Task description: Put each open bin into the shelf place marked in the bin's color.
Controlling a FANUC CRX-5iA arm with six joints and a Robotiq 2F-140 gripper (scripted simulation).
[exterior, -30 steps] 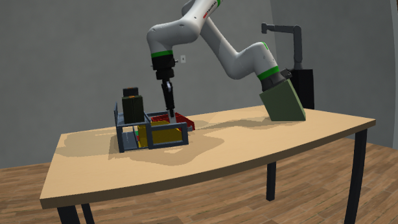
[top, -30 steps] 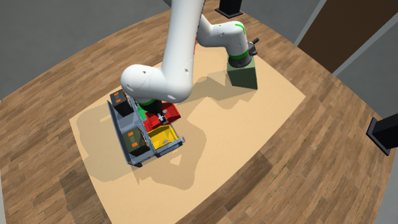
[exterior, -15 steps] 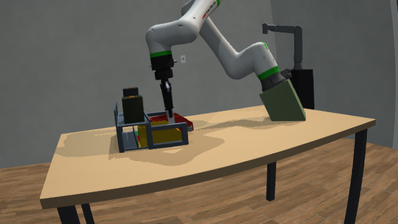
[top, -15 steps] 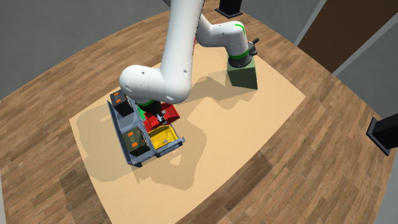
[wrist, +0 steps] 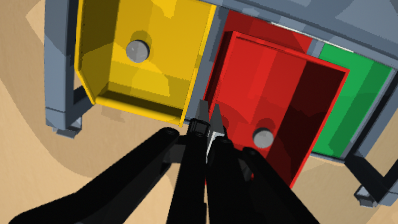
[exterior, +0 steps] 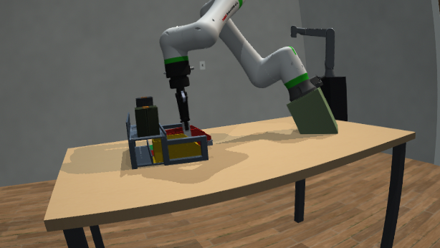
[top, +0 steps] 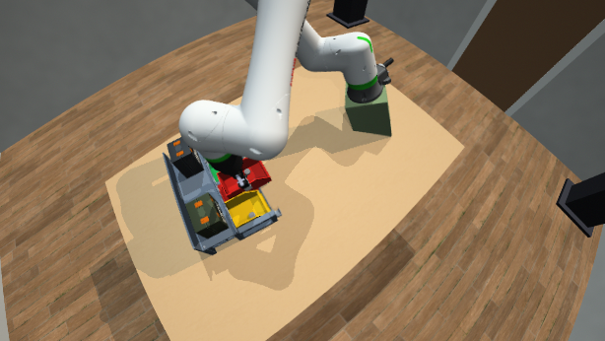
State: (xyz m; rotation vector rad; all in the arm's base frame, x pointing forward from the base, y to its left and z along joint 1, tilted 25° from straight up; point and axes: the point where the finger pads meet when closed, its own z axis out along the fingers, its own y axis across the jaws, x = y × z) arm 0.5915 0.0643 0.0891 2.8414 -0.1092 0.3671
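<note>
Right now the red bin is 5 cm to the right of my hand, 4 cm below it and 1 cm behind it. The rest, counted from my hand: yellow bin: 6 cm to the left, 6 cm ahead, 5 cm below.
</note>
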